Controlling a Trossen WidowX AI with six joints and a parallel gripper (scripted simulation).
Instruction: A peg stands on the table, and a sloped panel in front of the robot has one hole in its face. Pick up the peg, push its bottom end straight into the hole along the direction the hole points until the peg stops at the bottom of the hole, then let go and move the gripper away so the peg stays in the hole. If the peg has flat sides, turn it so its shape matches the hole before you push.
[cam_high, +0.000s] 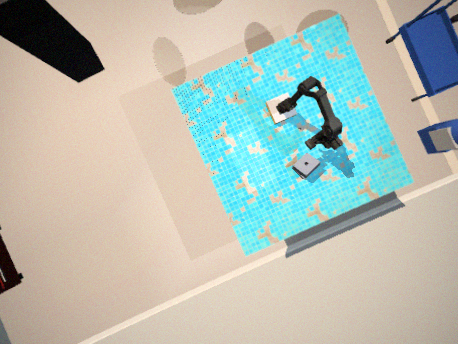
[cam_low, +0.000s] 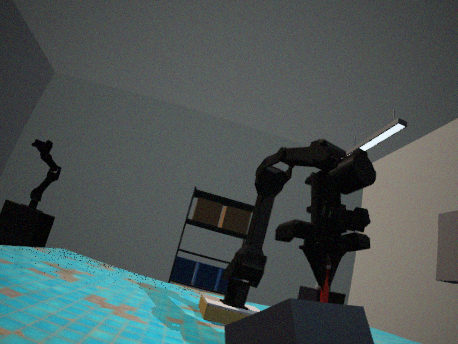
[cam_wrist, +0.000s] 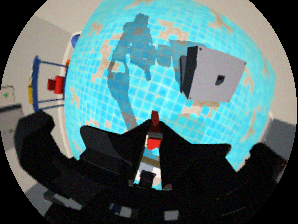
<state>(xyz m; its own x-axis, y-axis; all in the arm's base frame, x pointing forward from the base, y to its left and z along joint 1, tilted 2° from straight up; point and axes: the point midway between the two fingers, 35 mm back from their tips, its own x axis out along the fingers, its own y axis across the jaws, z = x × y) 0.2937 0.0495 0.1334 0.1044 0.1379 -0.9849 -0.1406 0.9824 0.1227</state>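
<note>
My gripper tip is now 130 mm short of the grey sloped panel, 110 mm to the left of it and 70 mm above it. From my gripper tip the other things lie so: red peg (20 mm above).
</note>
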